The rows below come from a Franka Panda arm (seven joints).
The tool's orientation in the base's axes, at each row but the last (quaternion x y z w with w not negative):
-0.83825, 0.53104, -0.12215, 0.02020
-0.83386, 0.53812, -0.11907, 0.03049
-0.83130, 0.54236, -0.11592, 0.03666
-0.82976, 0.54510, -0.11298, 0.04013
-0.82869, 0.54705, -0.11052, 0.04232
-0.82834, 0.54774, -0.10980, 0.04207
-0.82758, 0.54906, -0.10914, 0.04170
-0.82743, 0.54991, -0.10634, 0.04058
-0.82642, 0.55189, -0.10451, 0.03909
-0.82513, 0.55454, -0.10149, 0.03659
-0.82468, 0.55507, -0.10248, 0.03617
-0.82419, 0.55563, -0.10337, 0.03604
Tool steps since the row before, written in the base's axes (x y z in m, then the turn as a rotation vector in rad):
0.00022, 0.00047, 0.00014, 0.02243, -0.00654, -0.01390
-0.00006, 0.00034, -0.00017, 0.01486, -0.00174, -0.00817
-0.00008, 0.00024, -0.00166, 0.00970, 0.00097, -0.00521
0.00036, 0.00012, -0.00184, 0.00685, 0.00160, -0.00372
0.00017, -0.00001, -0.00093, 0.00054, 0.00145, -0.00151
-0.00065, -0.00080, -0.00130, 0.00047, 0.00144, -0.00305
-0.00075, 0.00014, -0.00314, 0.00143, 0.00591, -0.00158
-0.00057, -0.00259, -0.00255, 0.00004, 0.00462, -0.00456
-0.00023, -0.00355, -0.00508, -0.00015, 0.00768, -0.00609
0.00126, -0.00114, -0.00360, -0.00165, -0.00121, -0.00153
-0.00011, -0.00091, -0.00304, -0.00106, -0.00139, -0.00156
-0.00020, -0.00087, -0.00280, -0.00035, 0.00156, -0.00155
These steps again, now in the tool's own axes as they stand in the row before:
-0.00031, -0.00042, -0.00013, 0.01242, -0.01474, 0.01918
-0.00036, -0.00006, 0.00012, 0.00605, -0.01104, 0.01150
-0.00050, 0.00028, 0.00158, 0.00205, -0.00809, 0.00725
-0.00024, -0.00002, 0.00186, 0.00061, -0.00607, 0.00511
-0.00005, 0.00003, 0.00094, -0.00133, -0.00077, 0.00152
0.00031, 0.00115, 0.00116, -0.00156, -0.00041, 0.00300
-0.00083, 0.00121, 0.00288, -0.00510, -0.00331, 0.00156
0.00183, 0.00200, 0.00249, -0.00483, -0.00101, 0.00422
0.00252, 0.00250, 0.00508, -0.00791, -0.00175, 0.00552
0.00105, -0.00009, 0.00384, 0.00032, 0.00222, 0.00121
0.00041, 0.00097, 0.00299, 0.00070, 0.00176, 0.00138
0.00037, 0.00100, 0.00274, -0.00177, 0.00000, 0.00135

